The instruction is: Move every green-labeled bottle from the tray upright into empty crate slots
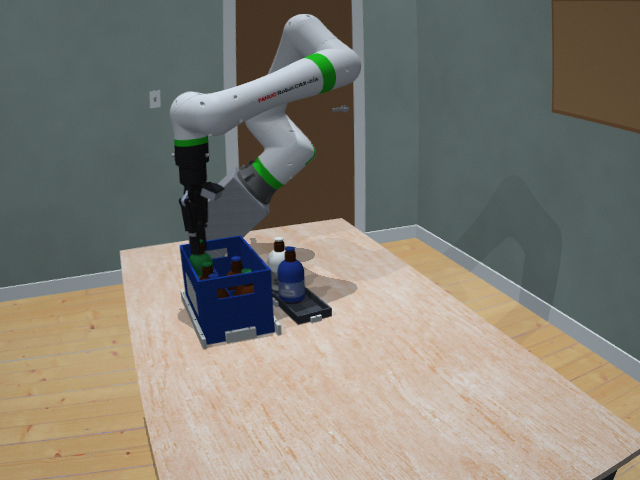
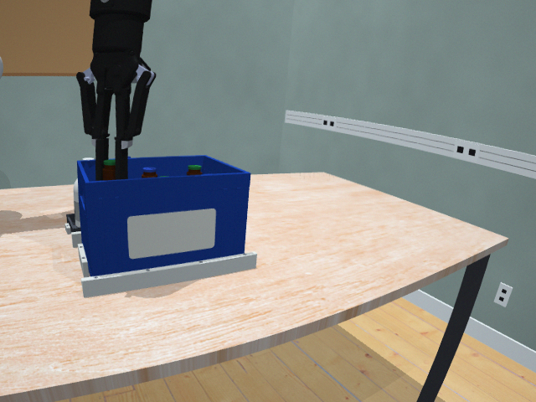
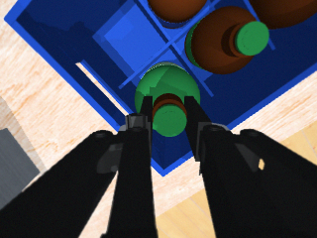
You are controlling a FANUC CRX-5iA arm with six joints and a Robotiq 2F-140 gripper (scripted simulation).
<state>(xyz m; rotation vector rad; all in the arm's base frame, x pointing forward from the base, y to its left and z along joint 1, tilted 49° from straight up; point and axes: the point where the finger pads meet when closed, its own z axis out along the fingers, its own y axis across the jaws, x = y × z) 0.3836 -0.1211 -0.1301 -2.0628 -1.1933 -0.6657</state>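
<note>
The green-labeled bottle lies 8 cm below my hand. Also, from my hand: white-labeled bottle 7 cm behind, 23 cm to the left, 11 cm below; blue-labeled bottle 2 cm ahead, 25 cm to the left, 11 cm below; blue crate 8 cm ahead, 6 cm to the left, 11 cm below.
</note>
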